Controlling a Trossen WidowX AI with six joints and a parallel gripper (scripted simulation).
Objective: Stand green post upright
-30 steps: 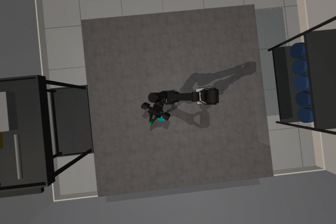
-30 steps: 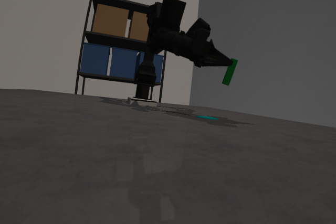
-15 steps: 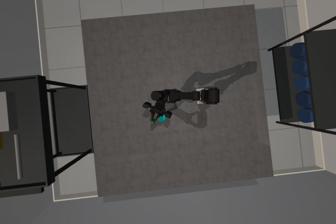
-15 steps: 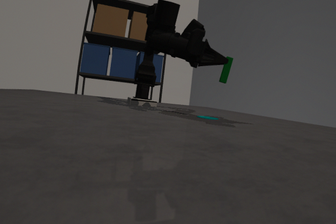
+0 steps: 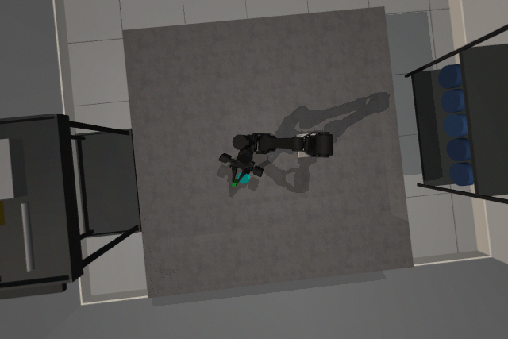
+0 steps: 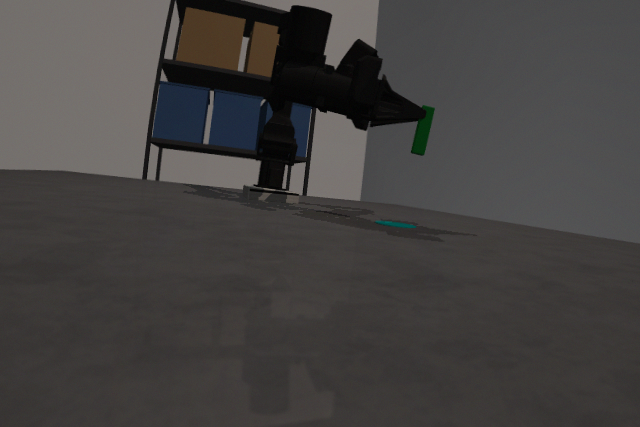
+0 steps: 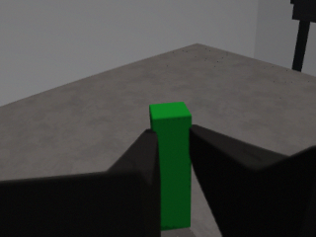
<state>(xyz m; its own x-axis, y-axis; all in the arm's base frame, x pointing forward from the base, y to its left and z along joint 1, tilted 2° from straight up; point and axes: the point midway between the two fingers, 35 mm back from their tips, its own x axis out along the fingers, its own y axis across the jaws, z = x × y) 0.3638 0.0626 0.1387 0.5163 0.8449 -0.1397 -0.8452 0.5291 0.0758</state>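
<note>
Now: gripper tip 160 mm above the cyan circle and 40 mm past it. Round my gripper tip: green post 20 mm below.
</note>
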